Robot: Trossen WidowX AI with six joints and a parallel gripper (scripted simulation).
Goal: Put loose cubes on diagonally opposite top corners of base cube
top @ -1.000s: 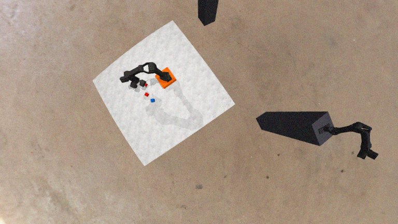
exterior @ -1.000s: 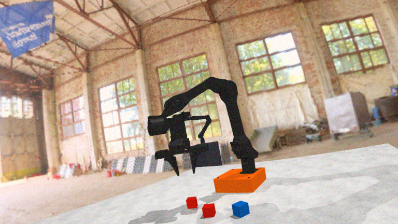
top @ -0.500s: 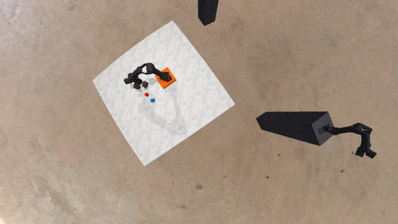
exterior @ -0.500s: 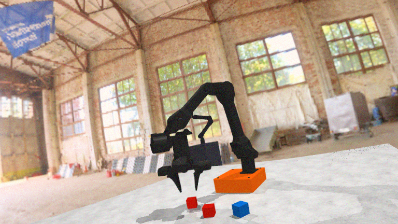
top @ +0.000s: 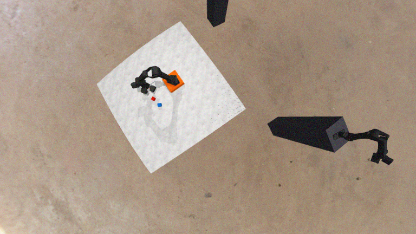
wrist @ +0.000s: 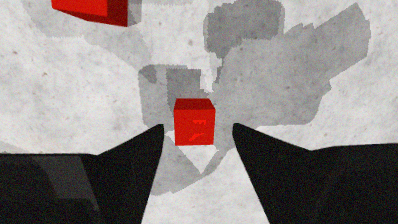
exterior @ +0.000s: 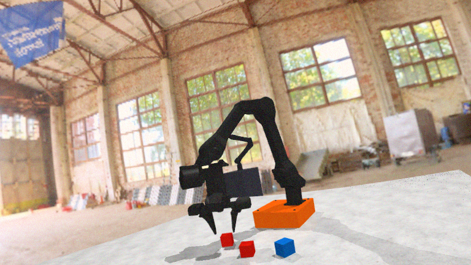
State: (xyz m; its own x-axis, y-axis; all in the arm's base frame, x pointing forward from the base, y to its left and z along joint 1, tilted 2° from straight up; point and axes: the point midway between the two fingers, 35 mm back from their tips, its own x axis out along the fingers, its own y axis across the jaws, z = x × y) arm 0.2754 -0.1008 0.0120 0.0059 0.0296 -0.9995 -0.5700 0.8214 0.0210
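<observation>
My gripper tip is 21 cm to the right of the blue base cube, 2 cm above it and 1 cm short of it.
</observation>
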